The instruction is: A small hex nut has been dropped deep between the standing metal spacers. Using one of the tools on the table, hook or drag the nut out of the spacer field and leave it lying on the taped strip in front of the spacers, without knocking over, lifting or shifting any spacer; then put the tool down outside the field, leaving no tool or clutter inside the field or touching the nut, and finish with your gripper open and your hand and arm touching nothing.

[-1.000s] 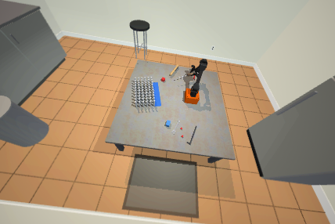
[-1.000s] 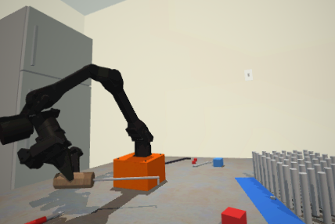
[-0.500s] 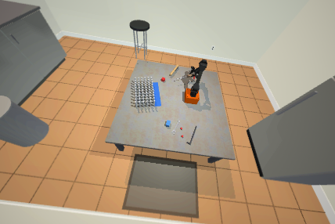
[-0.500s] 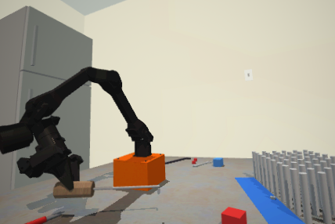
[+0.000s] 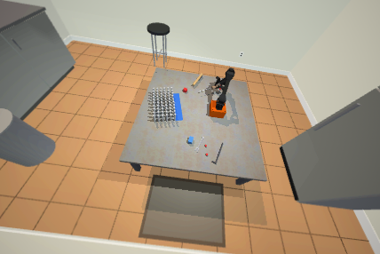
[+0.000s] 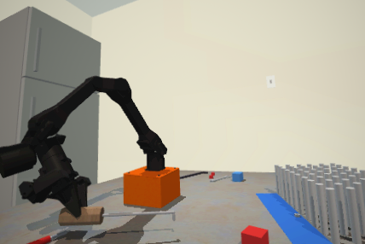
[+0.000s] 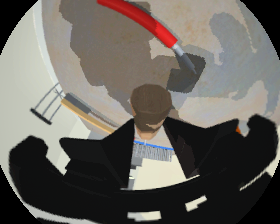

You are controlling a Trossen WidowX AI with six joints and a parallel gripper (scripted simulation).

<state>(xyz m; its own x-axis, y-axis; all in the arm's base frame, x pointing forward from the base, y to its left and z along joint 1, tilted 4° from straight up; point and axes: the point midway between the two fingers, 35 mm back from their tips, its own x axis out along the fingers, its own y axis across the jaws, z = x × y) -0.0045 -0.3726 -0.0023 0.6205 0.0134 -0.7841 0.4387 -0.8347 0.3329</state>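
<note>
The red-handled tool lies 8 cm behind my gripper tip, 2 cm to the right of it and 5 cm below it. The rest, counted from my gripper tip: blue taped strip: 44 cm ahead, 33 cm to the left, 6 cm below; red cube: 37 cm ahead, 8 cm to the left, 4 cm below; wooden-handled tool: 9 cm ahead, 5 cm to the left, 1 cm below.
</note>
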